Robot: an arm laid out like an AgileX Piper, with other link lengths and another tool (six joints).
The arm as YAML. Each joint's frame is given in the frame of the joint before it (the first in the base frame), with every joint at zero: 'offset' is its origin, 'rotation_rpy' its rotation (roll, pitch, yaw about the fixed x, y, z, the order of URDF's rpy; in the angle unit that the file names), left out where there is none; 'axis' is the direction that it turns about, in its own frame. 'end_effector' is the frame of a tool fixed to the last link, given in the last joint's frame.
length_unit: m
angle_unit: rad
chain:
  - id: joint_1
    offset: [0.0, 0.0, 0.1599]
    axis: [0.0, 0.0, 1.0]
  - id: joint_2
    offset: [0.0, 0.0, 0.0]
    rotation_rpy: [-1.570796, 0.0, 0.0]
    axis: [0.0, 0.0, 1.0]
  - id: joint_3
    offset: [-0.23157, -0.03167, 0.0]
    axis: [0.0, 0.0, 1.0]
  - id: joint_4
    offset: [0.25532, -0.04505, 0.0]
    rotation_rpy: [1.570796, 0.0, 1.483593]
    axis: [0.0, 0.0, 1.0]
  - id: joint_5
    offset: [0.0, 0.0, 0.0]
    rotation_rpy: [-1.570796, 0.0, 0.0]
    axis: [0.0, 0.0, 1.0]
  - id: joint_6
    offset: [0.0, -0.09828, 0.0]
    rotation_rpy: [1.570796, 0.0, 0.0]
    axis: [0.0, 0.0, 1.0]
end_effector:
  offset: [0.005, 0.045, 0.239]
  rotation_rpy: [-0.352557, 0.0, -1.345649]
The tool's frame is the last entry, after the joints.
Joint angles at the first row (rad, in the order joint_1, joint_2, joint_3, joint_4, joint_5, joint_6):
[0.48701 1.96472 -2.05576 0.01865 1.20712 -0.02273]
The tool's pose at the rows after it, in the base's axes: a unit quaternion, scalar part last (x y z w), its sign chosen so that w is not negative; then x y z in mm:
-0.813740, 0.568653, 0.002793, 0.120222, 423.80, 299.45, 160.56
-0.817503, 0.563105, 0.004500, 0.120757, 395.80, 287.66, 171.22
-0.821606, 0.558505, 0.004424, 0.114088, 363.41, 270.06, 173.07
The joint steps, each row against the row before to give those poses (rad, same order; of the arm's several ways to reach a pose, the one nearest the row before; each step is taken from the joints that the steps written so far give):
[0.00791 -0.11644 0.09572 0.03696 0.00085 -0.03719]
[-0.00012 -0.13413 0.13470 0.00978 0.00002 -0.01409]
[-0.00002 -0.14725 0.15843 0.00002 0.00086 -0.01433]

